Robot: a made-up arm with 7 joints. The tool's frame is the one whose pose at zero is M. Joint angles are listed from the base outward.
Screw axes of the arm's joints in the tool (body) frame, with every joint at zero. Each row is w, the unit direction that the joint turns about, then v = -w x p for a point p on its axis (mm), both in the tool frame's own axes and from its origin. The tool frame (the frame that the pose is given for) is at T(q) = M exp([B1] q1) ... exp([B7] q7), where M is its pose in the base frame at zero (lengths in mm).
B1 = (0, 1, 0, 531.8, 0.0, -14.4)
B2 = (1, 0, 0, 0.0, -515.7, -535.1)
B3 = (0, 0, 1, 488.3, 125.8, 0.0)
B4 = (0, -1, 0, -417.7, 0.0, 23.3)
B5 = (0, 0, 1, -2.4, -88.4, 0.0)
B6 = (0, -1, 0, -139.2, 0.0, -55.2)
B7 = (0, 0, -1, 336.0, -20.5, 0.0)
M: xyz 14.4 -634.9 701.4 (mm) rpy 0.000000 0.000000 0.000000 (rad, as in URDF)
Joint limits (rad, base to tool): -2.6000..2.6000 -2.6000..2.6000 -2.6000..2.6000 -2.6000..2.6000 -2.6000..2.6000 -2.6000..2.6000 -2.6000..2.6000
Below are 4 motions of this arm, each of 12 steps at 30 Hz.
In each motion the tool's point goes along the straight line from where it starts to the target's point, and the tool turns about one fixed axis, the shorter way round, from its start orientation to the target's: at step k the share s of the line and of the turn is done. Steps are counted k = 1, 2, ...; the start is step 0. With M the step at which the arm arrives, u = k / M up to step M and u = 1 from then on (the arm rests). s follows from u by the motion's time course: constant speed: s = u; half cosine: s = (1 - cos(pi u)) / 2; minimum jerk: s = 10 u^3 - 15 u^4 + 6 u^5.
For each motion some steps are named. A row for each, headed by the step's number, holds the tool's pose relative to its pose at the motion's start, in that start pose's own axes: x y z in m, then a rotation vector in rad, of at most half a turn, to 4 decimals.
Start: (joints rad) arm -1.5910 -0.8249 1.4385 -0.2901 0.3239 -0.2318 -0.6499
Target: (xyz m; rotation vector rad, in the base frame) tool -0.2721 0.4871 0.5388 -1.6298 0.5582 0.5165
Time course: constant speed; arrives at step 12
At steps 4, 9, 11, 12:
4: 0.0771 -0.0132 0.0403 0.0216 0.0775 -0.0462
9: 0.1736 -0.0297 0.0907 0.0486 0.1743 -0.1039
11: 0.2121 -0.0363 0.1109 0.0594 0.2130 -0.1269
12: 0.2314 -0.0396 0.1209 0.0648 0.2324 -0.1385

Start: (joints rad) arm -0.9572 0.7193 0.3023 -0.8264 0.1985 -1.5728 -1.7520
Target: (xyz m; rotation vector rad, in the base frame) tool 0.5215 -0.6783 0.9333 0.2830 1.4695 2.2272
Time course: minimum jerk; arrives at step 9
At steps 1, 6, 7, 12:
1: 0.0018 0.0005 0.0006 -0.0012 0.0020 -0.0031
6: 0.1244 0.0327 0.0435 -0.0803 0.1350 -0.2093
7: 0.1454 0.0383 0.0509 -0.0939 0.1579 -0.2447
12: 0.1574 0.0414 0.0551 -0.1017 0.1709 -0.2649

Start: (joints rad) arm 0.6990 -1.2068 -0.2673 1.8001 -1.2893 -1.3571 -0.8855
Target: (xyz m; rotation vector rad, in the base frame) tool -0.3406 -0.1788 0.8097 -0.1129 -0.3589 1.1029
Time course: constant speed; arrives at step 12
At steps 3, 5, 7, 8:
3: 0.0161 0.0143 -0.0449 -0.1112 -0.0624 0.0388
5: 0.0269 0.0239 -0.0748 -0.1854 -0.1040 0.0646
7: 0.0376 0.0334 -0.1047 -0.2595 -0.1457 0.0905
8: 0.0430 0.0382 -0.1196 -0.2966 -0.1665 0.1034

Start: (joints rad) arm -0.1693 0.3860 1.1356 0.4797 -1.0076 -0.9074 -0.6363
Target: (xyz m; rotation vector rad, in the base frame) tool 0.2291 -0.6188 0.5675 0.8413 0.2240 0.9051
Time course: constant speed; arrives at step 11
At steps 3, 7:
3: 0.0154 -0.0262 -0.0118 0.0097 -0.0248 -0.0409
7: 0.0359 -0.0612 -0.0274 0.0225 -0.0579 -0.0954

